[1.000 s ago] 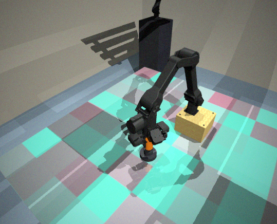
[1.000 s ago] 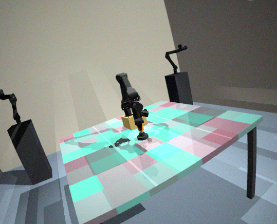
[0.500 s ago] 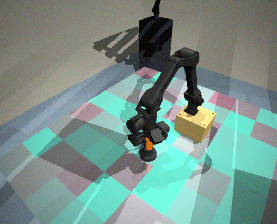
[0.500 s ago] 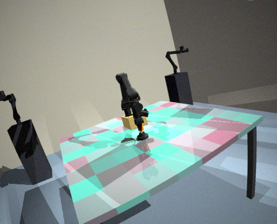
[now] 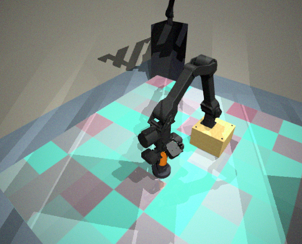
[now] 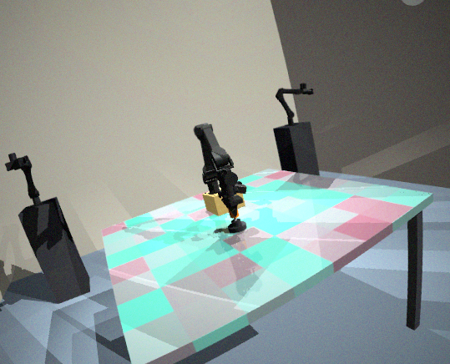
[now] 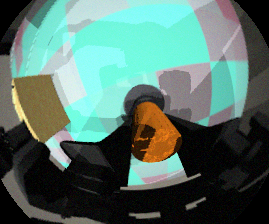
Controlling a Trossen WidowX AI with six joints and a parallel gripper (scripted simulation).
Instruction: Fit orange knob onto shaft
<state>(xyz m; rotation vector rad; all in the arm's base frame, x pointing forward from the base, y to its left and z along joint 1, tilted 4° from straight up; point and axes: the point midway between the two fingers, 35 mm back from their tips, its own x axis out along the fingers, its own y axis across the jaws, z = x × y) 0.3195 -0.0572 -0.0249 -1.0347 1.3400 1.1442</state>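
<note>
Now: the orange knob 3 cm above my gripper tip. Round my gripper tip: dark round pedestal 4 cm below.
</note>
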